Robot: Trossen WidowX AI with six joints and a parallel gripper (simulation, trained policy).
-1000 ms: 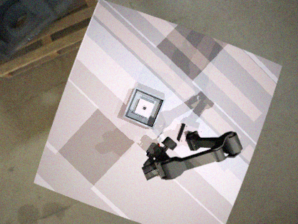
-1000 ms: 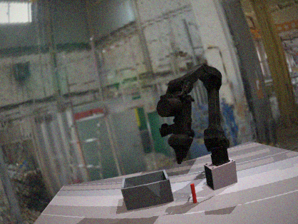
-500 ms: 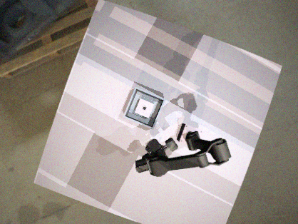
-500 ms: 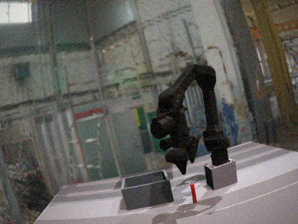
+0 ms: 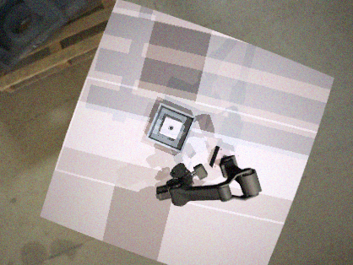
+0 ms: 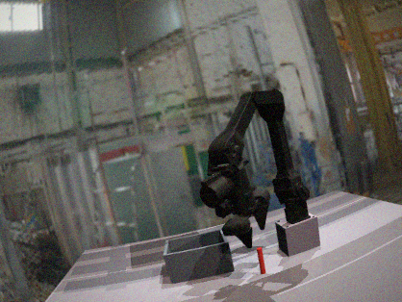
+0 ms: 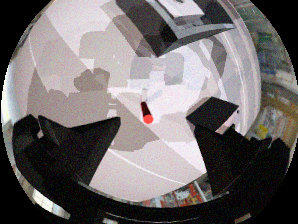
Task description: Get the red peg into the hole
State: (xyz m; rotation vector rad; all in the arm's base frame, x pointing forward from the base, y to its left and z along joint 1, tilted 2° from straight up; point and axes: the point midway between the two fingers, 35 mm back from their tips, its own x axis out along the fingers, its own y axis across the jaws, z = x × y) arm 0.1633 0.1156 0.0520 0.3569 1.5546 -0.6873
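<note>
The red peg lies 10 mm to the left of my gripper tip and 70 mm below it. Also, from my gripper tip: plate: 160 mm ahead, 170 mm to the right, 60 mm below; box: 160 mm ahead, 170 mm to the right, 80 mm below.
</note>
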